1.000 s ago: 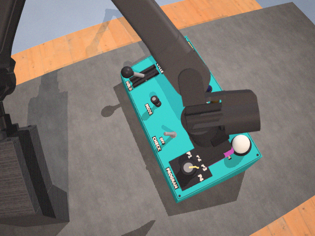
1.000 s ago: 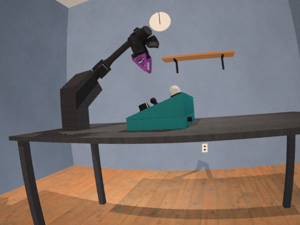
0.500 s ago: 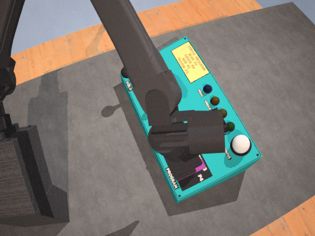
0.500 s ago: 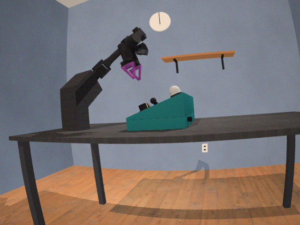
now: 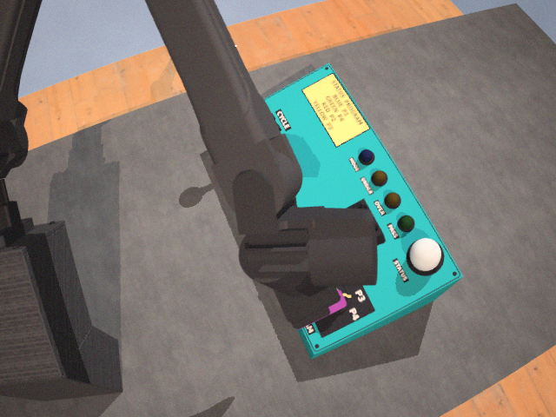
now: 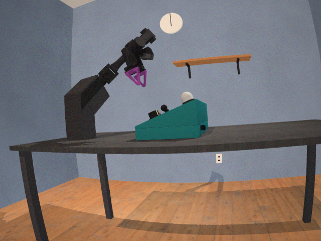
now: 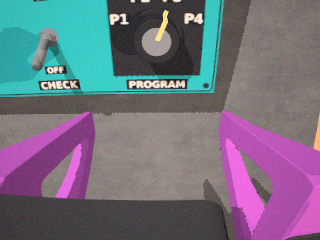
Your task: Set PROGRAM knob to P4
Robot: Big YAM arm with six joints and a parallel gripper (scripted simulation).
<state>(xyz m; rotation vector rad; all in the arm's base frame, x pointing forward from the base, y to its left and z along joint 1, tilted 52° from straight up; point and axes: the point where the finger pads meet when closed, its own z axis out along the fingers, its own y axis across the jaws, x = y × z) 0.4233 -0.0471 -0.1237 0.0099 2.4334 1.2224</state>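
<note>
Right now the check toggle is 140 mm below my hand, 130 mm to the left of it and 20 mm ahead of it. Also, from my hand: teal console 190 mm to the left, 160 mm below, 50 mm ahead; then mode knob 240 mm to the left, 140 mm below; then hold lever 360 mm to the left, 130 mm below, 40 mm behind.
</note>
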